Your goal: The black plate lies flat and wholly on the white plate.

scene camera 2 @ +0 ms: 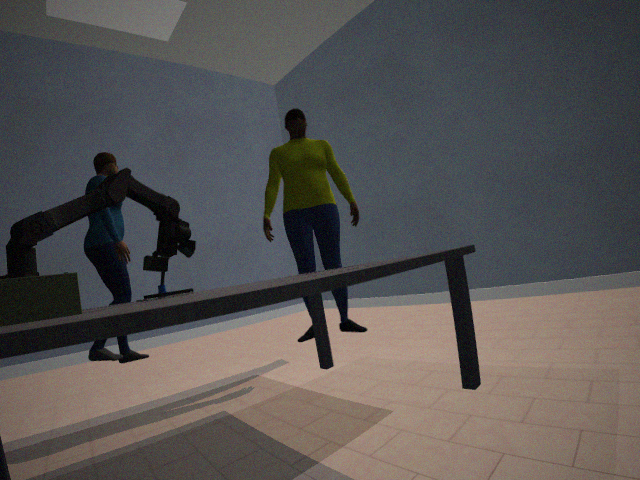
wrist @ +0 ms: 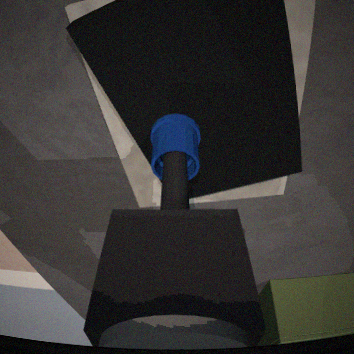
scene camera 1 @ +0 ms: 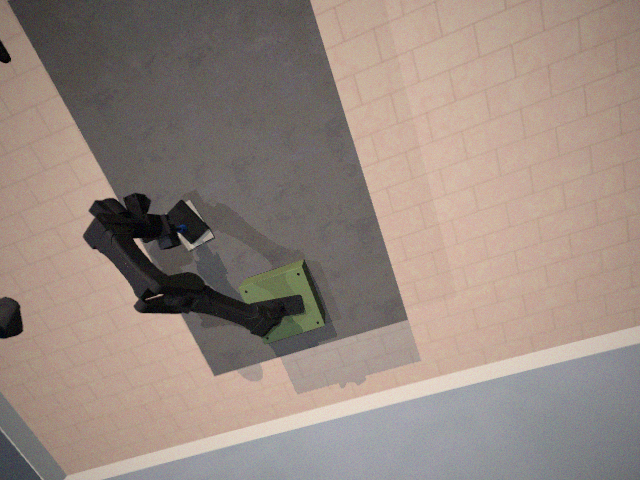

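Pixels of known places: hand, tool point: (wrist: pixel 174 134) (scene camera 1: pixel 184 228); arm's base, link origin: (scene camera 2: pixel 23 281) (scene camera 1: pixel 276 307).
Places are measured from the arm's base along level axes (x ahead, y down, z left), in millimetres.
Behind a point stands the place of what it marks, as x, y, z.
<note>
The black plate (scene camera 1: pixel 192 218) @(380, 73, 247) (wrist: pixel 197 81) @(386, 72, 287) lies flat on top of the white plate (scene camera 1: pixel 200 241) @(287, 83, 252) (wrist: pixel 121 147) @(326, 83, 326), near the table's left edge. It is turned a little against the white plate, whose strips show on the left, the near side and the right. In the wrist view its near right corner juts slightly past the white plate's edge. My blue suction cup (scene camera 1: pixel 181 229) (scene camera 2: pixel 162 288) (wrist: pixel 175 140) stands over the near part of the black plate, very close above it. I cannot tell whether they touch. It holds nothing.
The arm stands on a green base block (scene camera 1: pixel 282 283) @(89, 2, -43) (wrist: pixel 309 305) @(111, 46, 70) on the dark grey table (scene camera 1: pixel 223 95) @(757, 89, 15) (scene camera 2: pixel 270 291) @(447, 95, -398). Behind the table a person in a yellow shirt (scene camera 2: pixel 304 176) and one in a blue shirt (scene camera 2: pixel 104 224) stand on the tiled floor.
</note>
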